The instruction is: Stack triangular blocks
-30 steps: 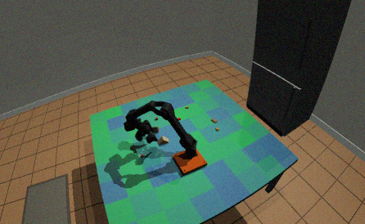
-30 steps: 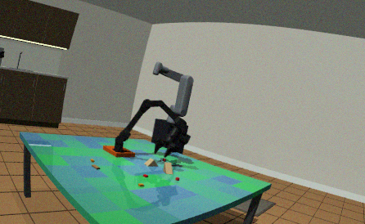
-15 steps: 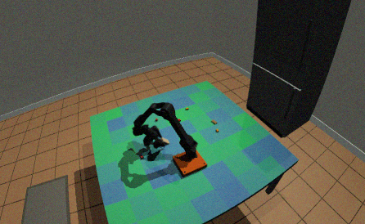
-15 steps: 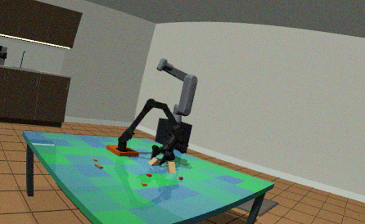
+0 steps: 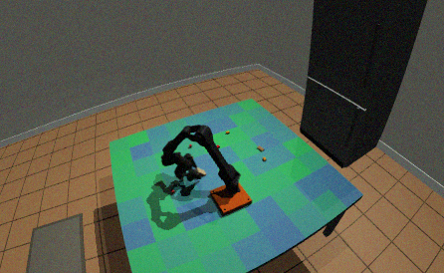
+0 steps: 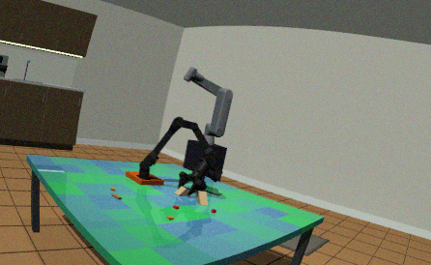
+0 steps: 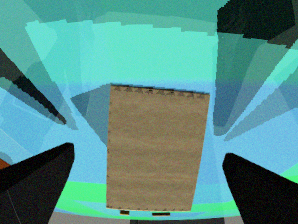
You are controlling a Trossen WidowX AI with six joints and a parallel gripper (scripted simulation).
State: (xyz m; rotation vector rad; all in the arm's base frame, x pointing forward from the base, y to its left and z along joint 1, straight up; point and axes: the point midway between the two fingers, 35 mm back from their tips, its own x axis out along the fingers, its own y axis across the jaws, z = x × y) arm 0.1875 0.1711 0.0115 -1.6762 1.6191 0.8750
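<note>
My gripper tip is 1 cm below the tan triangular block. From my gripper tip the other things lie so: tan piece: 9 cm ahead, 43 cm to the right, 1 cm below.
</note>
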